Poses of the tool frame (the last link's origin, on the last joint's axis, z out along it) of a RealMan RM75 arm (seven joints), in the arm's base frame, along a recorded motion.
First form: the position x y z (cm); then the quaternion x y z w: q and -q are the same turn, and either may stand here.
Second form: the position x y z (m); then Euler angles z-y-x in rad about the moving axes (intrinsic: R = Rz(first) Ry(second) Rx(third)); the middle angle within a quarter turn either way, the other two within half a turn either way. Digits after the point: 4 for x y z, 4 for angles.
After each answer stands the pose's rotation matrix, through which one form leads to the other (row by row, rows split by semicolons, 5 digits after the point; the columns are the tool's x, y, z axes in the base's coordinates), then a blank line. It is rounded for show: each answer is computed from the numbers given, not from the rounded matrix.
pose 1, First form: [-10.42, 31.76, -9.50, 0.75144, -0.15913, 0.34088, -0.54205]
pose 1, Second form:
[-0.1042, 0.3176, -0.0950, -0.7039, -0.3467, -1.7633]
0.71696 0.13039 0.68481; -0.60870 -0.36172 0.70615; 0.33979 -0.92312 -0.17997

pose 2, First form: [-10.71, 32.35, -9.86, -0.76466, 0.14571, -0.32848, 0.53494]
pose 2, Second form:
[-0.1071, 0.3235, -0.0986, -0.6588, -0.3538, -1.7986]
0.74174 0.12860 0.65825; -0.57427 -0.38521 0.72237; 0.34646 -0.91382 -0.21188

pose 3, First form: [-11.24, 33.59, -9.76, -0.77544, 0.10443, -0.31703, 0.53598]
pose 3, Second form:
[-0.1124, 0.3359, -0.0976, -0.5733, -0.3895, -1.8158]
0.77717 0.17789 0.60362; -0.50180 -0.40364 0.76503; 0.37973 -0.89746 -0.22443

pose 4, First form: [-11.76, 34.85, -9.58, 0.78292, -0.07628, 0.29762, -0.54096]
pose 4, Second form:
[-0.1176, 0.3485, -0.0958, -0.4984, -0.3936, -1.8310]
0.81121 0.20256 0.54856; -0.44144 -0.40309 0.80165; 0.38350 -0.89246 -0.23757

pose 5, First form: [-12.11, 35.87, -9.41, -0.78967, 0.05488, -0.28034, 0.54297]
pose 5, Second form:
[-0.1211, 0.3587, -0.0941, -0.4372, -0.3932, -1.8485]
0.83679 0.21776 0.50235; -0.39111 -0.40434 0.82677; 0.38316 -0.88831 -0.25318

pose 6, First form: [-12.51, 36.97, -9.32, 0.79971, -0.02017, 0.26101, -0.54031]
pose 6, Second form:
[-0.1251, 0.3697, -0.0932, -0.3493, -0.4068, -1.8805]
0.86293 0.24979 0.43926; -0.31431 -0.41532 0.85365; 0.39567 -0.87471 -0.27988

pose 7, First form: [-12.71, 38.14, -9.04, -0.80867, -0.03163, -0.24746, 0.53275]
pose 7, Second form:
[-0.1271, 0.3814, -0.0904, -0.2381, -0.4488, -1.9219]
0.87553 0.31482 0.36652; -0.21251 -0.43036 0.87729; 0.43393 -0.84598 -0.30989

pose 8, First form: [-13.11, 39.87, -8.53, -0.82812, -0.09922, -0.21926, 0.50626]
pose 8, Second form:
[-0.1311, 0.3987, -0.0853, -0.0651, -0.4821, -2.0281]
0.88416 0.38634 0.26268; -0.05767 -0.46771 0.88200; 0.46361 -0.79498 -0.39125

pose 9, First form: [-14.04, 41.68, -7.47, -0.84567, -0.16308, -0.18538, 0.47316]
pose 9, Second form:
[-0.1404, 0.4168, -0.0747, 0.1138, -0.4869, -2.1497]
0.87808 0.45125 0.15921; 0.10040 -0.49905 0.86074; 0.46787 -0.73981 -0.48351

